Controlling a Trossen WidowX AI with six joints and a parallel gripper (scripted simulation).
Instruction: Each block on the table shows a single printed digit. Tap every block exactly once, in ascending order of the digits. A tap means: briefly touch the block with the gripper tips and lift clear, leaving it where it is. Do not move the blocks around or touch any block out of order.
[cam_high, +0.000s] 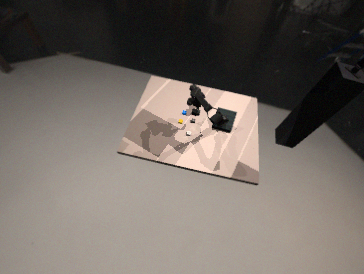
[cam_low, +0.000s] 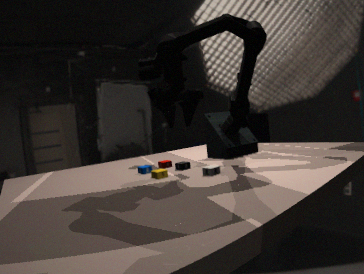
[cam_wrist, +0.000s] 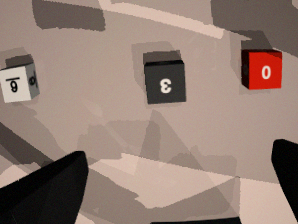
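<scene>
My gripper tip is now 20 mm short of the red block, 80 mm to the left of it and 110 mm above it. Round my gripper tip: yellow block 110 mm ahead, 40 mm to the left, 110 mm below; then blue block 100 mm ahead, 60 mm to the right, 110 mm below; then black block 10 mm ahead, 110 mm below.
</scene>
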